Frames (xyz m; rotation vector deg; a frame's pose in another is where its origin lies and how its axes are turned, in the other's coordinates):
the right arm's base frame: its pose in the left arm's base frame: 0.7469 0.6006 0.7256 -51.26 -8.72 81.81
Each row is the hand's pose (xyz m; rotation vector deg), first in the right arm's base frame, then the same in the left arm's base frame.
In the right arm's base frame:
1: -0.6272 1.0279 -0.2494 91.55 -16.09 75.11
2: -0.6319 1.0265 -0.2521 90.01 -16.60 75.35
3: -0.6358 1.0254 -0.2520 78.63 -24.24 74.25
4: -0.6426 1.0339 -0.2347 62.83 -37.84 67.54
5: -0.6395 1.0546 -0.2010 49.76 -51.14 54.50
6: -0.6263 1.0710 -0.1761 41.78 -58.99 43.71
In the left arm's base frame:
1: -0.0333 -0.1828 0.1873 43.21 81.64 120.24
2: -0.0315 -0.1880 0.1882 42.22 80.51 121.54
3: -0.0314 -0.1913 0.1906 37.37 67.14 130.45
4: -0.0496 -0.1907 0.1999 32.79 42.20 138.54
5: -0.0851 -0.1754 0.2088 30.62 15.38 137.65
6: -0.1101 -0.1546 0.2103 29.46 -1.96 133.19

